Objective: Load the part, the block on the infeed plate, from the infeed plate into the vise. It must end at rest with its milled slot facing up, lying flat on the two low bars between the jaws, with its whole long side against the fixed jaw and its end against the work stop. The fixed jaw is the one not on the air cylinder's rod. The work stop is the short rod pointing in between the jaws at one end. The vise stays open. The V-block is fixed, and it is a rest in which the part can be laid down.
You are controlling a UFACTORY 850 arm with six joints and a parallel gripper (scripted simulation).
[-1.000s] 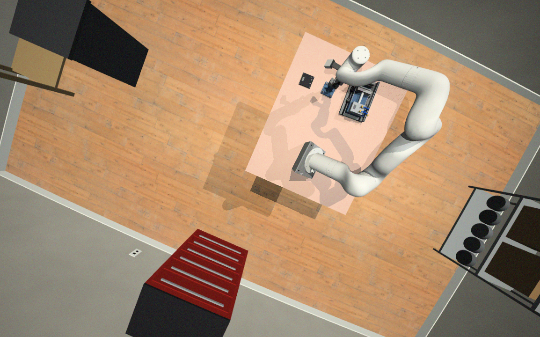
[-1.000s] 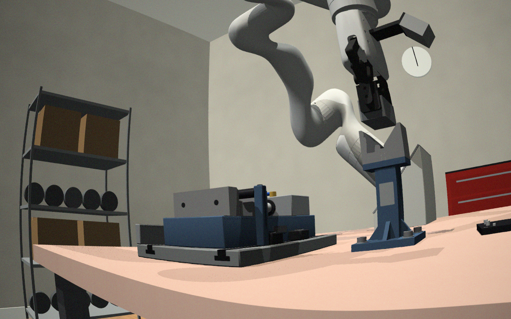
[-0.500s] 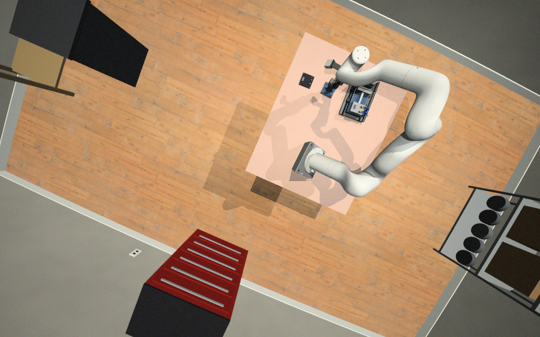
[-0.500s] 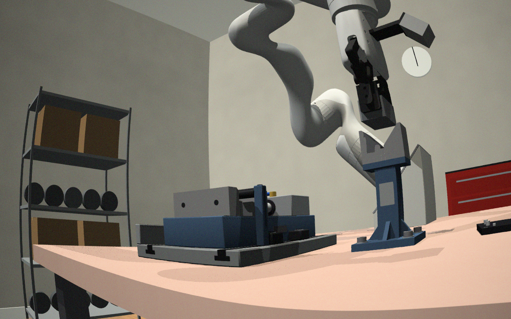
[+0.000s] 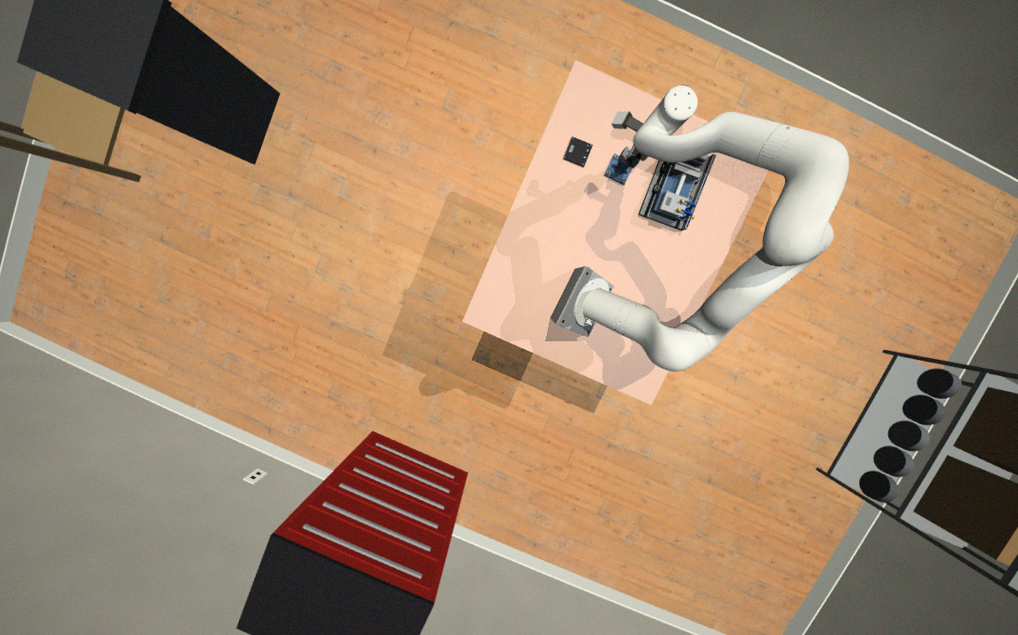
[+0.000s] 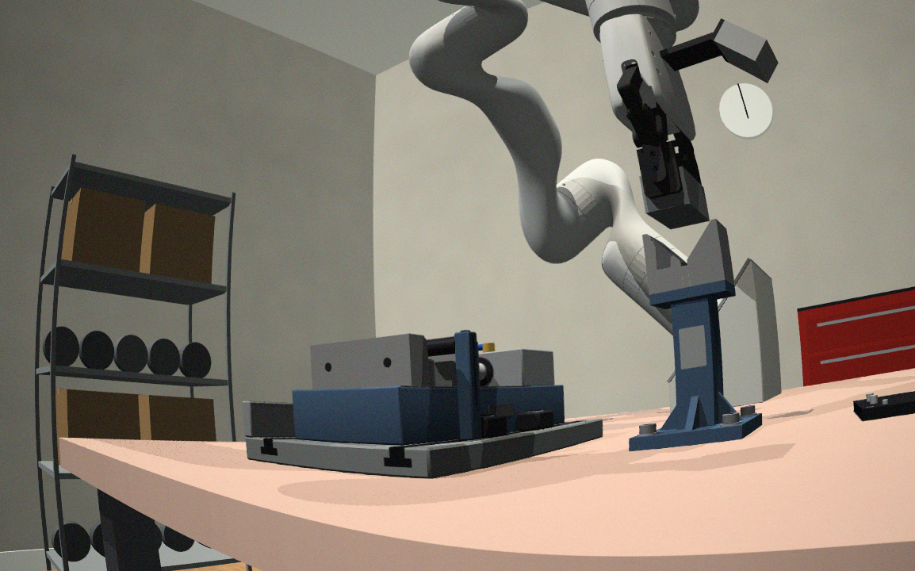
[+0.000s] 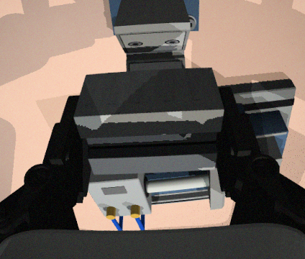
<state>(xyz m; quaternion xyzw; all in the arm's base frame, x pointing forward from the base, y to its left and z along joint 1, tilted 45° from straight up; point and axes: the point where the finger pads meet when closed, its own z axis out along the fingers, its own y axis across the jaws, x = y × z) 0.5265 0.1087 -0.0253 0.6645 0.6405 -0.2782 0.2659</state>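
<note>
My gripper is now 22 cm to the left of the moving jaw, 12 cm above it and 7 cm short of it. The rest, counted from my hand: cylinder rod: 22 cm to the right, 12 cm below, 1 cm ahead; work stop rod: 17 cm to the right, 11 cm below, 10 cm ahead; part: right at my hand.
</note>
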